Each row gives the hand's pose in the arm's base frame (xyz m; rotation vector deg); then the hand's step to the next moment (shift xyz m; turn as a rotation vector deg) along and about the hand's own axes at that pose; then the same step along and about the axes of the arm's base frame.
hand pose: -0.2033 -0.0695 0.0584 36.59 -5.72 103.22
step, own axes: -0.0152 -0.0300 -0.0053 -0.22 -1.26 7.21
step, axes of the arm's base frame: 0.0282 -0.0011 -0.0191 3.86 -2.51 5.69
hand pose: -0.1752 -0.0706 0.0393 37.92 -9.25 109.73
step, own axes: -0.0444 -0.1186 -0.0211 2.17 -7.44 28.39
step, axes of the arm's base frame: 0.1096 0.0244 -0.0623 16.49 -6.35 23.53
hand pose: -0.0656 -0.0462 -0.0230 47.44 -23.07 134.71
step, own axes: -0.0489 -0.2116 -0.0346 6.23 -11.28 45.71
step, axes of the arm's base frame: 0.1484 0.1571 -0.0409 24.41 -9.55 39.61
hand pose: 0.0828 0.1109 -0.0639 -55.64 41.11 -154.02
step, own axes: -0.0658 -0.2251 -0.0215 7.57 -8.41 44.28
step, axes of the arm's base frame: 0.0326 0.2246 0.0630 22.51 -11.94 37.94
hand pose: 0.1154 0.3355 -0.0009 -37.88 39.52 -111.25
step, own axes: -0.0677 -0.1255 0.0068 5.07 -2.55 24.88
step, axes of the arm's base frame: -0.0416 0.1096 0.0814 13.60 -8.31 19.93
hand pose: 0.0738 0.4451 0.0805 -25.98 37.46 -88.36
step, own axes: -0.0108 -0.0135 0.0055 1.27 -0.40 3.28
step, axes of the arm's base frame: -0.0058 0.0100 0.0140 1.69 -1.69 2.61
